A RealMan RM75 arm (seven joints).
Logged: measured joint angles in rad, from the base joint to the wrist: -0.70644, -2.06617, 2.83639, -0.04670, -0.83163, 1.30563, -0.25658; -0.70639, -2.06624, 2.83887, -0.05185, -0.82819, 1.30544, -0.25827; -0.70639, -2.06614, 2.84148, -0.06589, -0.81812, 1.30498, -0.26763; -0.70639, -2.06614, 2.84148, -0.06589, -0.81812, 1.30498, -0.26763; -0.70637, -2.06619, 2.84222, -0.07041, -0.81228, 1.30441, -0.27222; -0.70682, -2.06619, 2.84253, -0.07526, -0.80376, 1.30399, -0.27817; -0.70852, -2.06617, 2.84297, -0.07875, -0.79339, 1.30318, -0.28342; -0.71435, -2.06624, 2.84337, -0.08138, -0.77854, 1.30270, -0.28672; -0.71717, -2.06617, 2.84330, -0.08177, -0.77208, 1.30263, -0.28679; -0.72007, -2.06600, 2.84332, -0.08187, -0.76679, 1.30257, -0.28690; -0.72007, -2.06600, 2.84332, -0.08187, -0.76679, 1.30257, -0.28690; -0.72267, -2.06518, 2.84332, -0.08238, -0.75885, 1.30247, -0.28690; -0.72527, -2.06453, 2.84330, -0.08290, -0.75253, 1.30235, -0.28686; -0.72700, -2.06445, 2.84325, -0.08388, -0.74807, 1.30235, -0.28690; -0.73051, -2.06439, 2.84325, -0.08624, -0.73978, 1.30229, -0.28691
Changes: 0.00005, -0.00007, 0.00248, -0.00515, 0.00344, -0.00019, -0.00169; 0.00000, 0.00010, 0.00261, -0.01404, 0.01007, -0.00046, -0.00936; 0.00000, 0.00000, 0.00000, 0.00000, 0.00000, 0.00000, 0.00000; 0.00002, -0.00005, 0.00074, -0.00452, 0.00584, -0.00057, -0.00459; -0.00045, 0.00000, 0.00031, -0.00485, 0.00852, -0.00042, -0.00595; -0.00170, 0.00002, 0.00044, -0.00349, 0.01037, -0.00081, -0.00525; -0.00583, -0.00007, 0.00040, -0.00263, 0.01485, -0.00048, -0.00330; -0.00282, 0.00007, -0.00007, -0.00039, 0.00646, -0.00007, -0.00007; -0.00290, 0.00017, 0.00002, -0.00010, 0.00529, -0.00006, -0.00011; 0.00000, 0.00000, 0.00000, 0.00000, 0.00000, 0.00000, 0.00000; -0.00260, 0.00082, 0.00000, -0.00051, 0.00794, -0.00010, 0.00000; -0.00260, 0.00065, -0.00002, -0.00052, 0.00632, -0.00012, 0.00004; -0.00173, 0.00008, -0.00005, -0.00098, 0.00446, 0.00000, -0.00004; -0.00351, 0.00006, 0.00000, -0.00236, 0.00829, -0.00006, -0.00001
